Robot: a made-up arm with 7 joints.
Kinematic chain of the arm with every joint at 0, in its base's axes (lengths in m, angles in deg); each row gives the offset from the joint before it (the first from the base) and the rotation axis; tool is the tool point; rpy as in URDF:
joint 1: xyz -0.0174 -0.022 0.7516 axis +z
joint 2: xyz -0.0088 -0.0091 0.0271 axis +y
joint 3: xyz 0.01 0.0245 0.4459 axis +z
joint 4: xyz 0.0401 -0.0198 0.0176 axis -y
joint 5: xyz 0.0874 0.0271 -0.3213 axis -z
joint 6: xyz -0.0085 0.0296 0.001 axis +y
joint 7: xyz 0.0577 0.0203 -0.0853 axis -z
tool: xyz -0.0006 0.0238 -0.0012 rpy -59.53 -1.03 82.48
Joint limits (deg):
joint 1: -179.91..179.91
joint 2: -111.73..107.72
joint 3: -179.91..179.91
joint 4: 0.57..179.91
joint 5: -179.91..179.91
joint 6: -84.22..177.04
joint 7: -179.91..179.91
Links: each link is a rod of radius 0.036 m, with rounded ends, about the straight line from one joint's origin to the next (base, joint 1, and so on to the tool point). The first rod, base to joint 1, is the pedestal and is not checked.
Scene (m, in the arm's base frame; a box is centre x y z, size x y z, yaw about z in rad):
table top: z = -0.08
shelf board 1: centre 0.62 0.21 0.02 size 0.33 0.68 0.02 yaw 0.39
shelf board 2: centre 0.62 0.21 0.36 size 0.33 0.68 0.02 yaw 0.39
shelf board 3: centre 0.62 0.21 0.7 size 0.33 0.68 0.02 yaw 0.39
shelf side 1: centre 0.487 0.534 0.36 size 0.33 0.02 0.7 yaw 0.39
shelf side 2: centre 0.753 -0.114 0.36 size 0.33 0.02 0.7 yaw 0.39
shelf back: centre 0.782 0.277 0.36 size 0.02 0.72 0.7 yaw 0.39
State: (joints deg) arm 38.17 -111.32 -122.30 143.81 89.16 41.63 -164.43
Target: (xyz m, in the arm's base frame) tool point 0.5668 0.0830 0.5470
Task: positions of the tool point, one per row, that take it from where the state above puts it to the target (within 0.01 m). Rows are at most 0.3 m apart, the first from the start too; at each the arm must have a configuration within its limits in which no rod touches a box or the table.
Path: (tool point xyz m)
1: -0.2946 -0.7443 0.3784
2: -0.0405 -0.7487 0.3708
3: 0.1869 -0.6650 0.3794
4: 0.3560 -0.5138 0.4034
5: 0.4478 -0.3267 0.4411
6: 0.4586 -0.1396 0.4900
7: 0.4005 0.0147 0.5470
8: 0.4874 0.0460 0.5423
9: 0.5668 0.0829 0.5470

